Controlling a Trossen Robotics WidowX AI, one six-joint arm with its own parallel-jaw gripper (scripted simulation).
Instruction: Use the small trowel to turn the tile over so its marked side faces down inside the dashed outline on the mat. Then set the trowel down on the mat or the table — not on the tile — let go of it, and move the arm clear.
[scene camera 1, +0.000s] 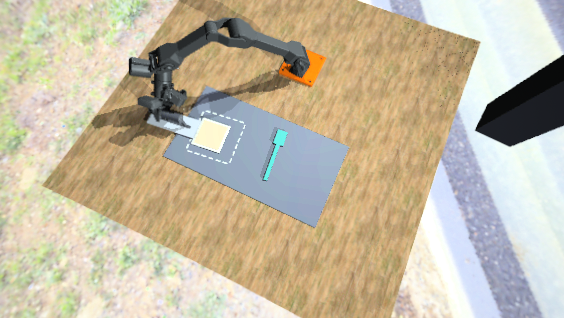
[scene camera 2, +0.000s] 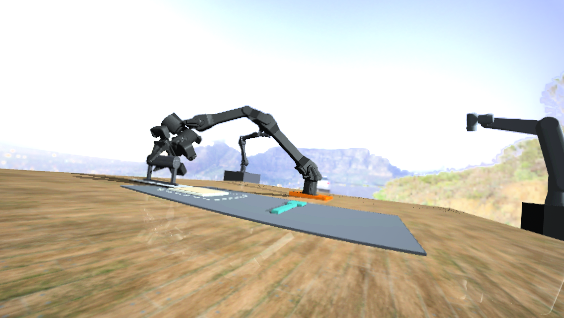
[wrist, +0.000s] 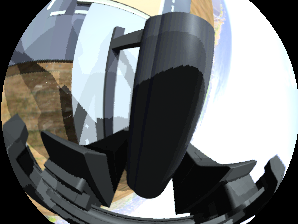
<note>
My gripper (scene camera 2: 151, 166) holds a trowel (scene camera 1: 174, 122). Also in view: a beige square tile (scene camera 1: 211, 135).
The trowel shows as well in the wrist view (wrist: 151, 75). My gripper shows as well in scene camera 1 (scene camera 1: 160, 120) and in the wrist view (wrist: 153, 131).
</note>
